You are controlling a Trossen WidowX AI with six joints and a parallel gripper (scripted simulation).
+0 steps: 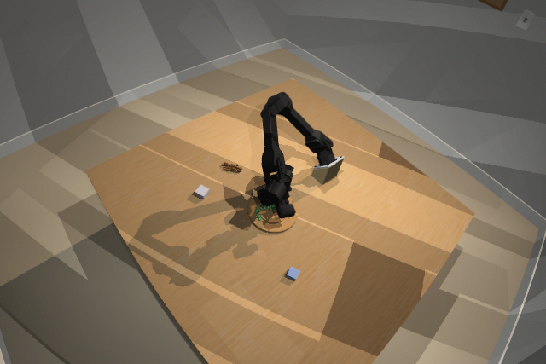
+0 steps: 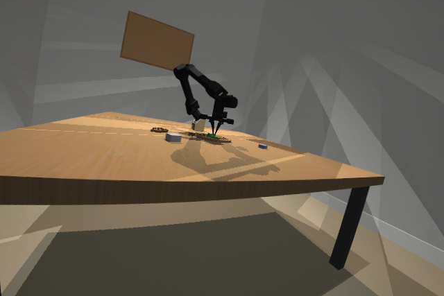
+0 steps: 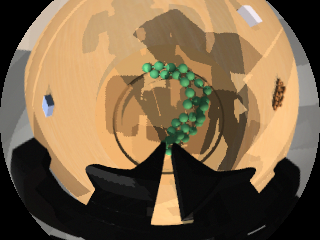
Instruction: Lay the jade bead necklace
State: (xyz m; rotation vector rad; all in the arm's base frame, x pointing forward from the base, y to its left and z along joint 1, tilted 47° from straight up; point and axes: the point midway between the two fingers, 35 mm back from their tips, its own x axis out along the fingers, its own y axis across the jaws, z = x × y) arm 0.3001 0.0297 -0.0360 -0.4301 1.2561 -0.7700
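My gripper tip is 10 mm short of the round wooden bead board and 10 mm above it. From my gripper tip the other things lie so: blue block 250 mm to the left, 110 mm ahead, 10 mm below; then pale grey block 220 mm to the right, 220 mm ahead, 10 mm below.
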